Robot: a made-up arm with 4 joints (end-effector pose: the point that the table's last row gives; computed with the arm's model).
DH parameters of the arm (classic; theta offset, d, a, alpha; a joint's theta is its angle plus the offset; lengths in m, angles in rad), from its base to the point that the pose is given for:
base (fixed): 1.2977 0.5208 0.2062 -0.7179
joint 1: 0 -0.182 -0.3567 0.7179
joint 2: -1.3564 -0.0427 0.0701 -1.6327
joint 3: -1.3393 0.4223 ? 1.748
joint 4: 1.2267 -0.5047 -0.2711 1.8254
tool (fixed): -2.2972 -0.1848 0 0
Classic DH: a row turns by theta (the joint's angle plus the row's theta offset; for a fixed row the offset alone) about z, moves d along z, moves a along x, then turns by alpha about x.
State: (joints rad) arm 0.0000 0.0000 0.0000 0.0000
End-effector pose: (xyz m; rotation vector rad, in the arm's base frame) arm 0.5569 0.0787 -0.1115 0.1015 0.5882 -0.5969
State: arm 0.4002 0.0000 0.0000 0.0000
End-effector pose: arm 0.5496 0.0678 -0.1151 -0.2445 0.5785 -0.3784
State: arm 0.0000 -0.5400 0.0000 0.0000
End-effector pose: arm 0.6199 -0.2056 -0.1115 0.2649 0.5615 -1.1200
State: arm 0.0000 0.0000 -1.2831 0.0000
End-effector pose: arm 0.6916 0.1136 0.5781 0.3494 -0.6665 -0.3686
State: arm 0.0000 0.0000 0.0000 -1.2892
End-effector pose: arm 0.5127 0.4664 -0.1191 1.3473 1.0192 -0.4526
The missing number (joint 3, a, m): -0.0718
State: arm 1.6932 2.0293 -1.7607 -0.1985
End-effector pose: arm -0.1110 0.0849 1.0756 0.7059 1.8708 1.8841
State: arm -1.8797 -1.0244 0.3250 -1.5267
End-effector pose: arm 0.6047 -0.1143 -0.3422 -1.8792 0.4989 0.5932
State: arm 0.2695 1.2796 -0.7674 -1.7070
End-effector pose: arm -0.5523 0.4338 0.2735 0.8032 1.8118 1.1835
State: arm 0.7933 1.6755 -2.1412 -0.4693
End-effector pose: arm -0.2766 0.0548 1.0050 1.4641 0.5640 1.8395
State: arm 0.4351 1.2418 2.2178 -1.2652
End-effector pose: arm -0.5211 -0.6071 0.5335 -1.3217 1.5020 -1.6869
